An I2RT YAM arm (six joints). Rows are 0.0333 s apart.
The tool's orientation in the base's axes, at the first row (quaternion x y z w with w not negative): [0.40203, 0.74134, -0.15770, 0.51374]
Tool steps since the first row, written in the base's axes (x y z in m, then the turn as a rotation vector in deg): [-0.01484, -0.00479, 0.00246, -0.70, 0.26, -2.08]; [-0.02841, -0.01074, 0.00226, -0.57, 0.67, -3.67]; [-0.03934, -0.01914, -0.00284, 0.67, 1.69, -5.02]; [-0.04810, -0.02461, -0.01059, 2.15, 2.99, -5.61]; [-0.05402, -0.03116, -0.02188, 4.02, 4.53, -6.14]
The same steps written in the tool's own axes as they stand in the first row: [-0.00206, -0.01381, -0.00736, 2.07, -0.74, 0.27]; [-0.00244, -0.02787, -0.01204, 3.64, -0.67, 0.75]; [0.00007, -0.04233, -0.01140, 5.09, 0.67, 1.45]; [0.00589, -0.05379, -0.01015, 5.96, 2.50, 1.80]; [0.01396, -0.06441, -0.00490, 6.82, 4.79, 2.22]
